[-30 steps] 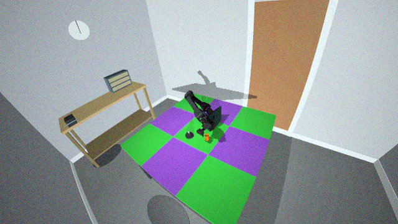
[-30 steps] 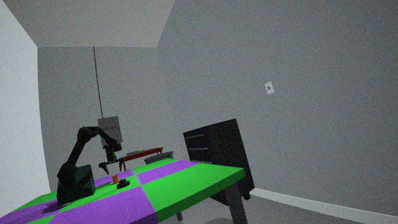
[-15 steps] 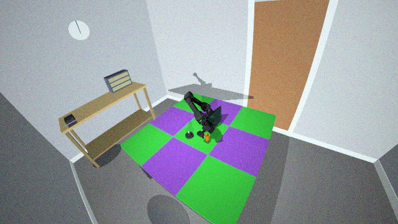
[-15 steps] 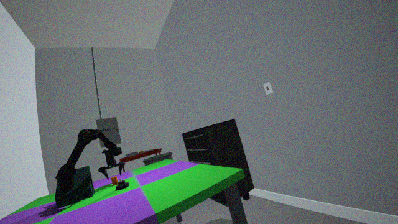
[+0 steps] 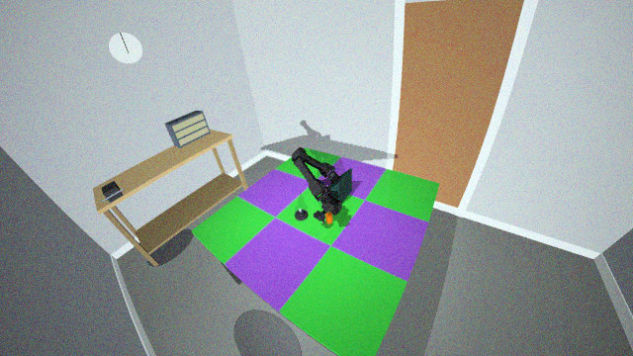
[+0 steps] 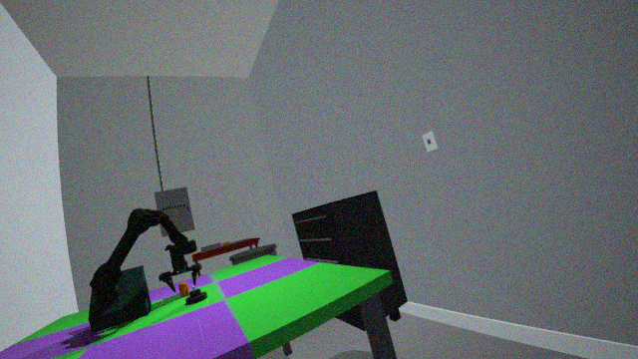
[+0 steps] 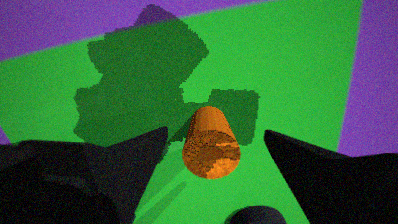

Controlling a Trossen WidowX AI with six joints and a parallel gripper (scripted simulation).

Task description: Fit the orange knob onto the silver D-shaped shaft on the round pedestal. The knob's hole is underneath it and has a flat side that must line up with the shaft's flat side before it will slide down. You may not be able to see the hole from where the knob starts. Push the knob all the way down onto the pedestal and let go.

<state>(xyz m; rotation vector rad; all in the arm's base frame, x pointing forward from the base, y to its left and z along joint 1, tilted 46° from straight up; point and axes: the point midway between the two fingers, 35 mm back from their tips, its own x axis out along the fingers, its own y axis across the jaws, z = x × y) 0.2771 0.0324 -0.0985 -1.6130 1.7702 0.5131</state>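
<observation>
My gripper tip is 10 mm below the orange knob and 10 mm past it. Round my gripper tip: pedestal (190 mm to the right, 40 mm ahead).
</observation>
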